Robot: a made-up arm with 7 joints.
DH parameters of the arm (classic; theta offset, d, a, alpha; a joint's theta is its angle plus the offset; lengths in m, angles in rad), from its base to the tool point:
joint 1: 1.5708 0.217 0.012 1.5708
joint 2: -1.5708 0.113 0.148 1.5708
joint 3: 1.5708 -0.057 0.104 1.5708
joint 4: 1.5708 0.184 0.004 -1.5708
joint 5: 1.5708 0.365 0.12 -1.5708
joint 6: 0 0.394 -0.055 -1.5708
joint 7: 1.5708 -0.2 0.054 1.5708
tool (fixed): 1.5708 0.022 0 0
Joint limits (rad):
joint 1: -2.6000..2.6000
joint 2: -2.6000..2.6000
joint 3: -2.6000..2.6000
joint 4: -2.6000..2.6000
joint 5: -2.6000..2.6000
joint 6: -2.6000..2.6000
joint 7: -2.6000..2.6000
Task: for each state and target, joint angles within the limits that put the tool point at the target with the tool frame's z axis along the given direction. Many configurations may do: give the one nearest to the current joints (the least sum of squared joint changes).
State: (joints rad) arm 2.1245 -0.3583 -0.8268 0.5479 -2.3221 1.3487 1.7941
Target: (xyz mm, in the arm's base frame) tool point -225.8 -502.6 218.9 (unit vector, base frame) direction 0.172 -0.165 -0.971
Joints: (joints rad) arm 2.3129 -0.4710 -1.0005 1.2849 -2.2961 1.2482 1.8254
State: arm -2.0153 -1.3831 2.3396 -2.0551 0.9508 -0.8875 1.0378
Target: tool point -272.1 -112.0 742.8 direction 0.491 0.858 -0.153
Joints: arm -2.3856 -0.8090 2.5119 -2.0858 0.5869 -0.7119 0.9839
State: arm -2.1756 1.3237 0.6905 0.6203 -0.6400 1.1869 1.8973
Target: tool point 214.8 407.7 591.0 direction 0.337 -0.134 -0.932
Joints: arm -1.1848 1.5916 0.8482 0.1507 -0.4475 0.9594 1.4173
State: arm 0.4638 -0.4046 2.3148 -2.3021 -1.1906 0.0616 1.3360
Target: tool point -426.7 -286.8 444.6 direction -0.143 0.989 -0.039
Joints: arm 0.5234 -1.0860 2.6000 -2.3627 -1.7017 0.4695 0.9601
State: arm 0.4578 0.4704 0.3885 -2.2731 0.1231 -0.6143 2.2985
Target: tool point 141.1 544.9 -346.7 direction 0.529 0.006 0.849
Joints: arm 0.4741 1.3144 0.4895 -2.0896 0.4951 -0.8813 2.0423
